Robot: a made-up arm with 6 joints. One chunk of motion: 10 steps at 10 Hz.
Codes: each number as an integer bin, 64 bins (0 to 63) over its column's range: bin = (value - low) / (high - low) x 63, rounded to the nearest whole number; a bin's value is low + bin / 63 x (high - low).
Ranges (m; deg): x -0.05..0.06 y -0.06..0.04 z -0.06..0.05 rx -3..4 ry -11..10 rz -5..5
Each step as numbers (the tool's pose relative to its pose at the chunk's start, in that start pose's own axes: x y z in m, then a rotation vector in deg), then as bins.
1 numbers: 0.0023 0.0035 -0.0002 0.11 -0.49 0.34
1 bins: 30 40 34 28 32 34
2 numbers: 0.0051 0.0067 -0.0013 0.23 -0.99 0.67
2 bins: 32 42 34 29 30 36
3 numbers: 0.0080 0.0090 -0.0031 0.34 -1.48 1.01
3 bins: 33 43 33 30 29 38
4 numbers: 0.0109 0.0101 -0.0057 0.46 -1.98 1.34
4 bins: 35 44 31 31 27 40
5 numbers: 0.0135 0.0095 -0.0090 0.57 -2.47 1.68
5 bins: 36 44 29 32 26 42
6 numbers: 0.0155 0.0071 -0.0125 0.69 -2.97 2.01
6 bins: 38 42 27 33 24 44
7 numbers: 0.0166 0.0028 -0.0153 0.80 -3.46 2.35
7 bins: 38 40 26 34 23 46
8 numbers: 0.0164 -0.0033 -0.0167 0.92 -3.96 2.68
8 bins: 38 36 25 35 21 48
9 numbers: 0.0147 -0.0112 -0.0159 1.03 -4.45 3.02
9 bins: 37 31 25 36 20 51
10 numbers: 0.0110 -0.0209 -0.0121 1.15 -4.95 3.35
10 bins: 35 25 27 37 18 53
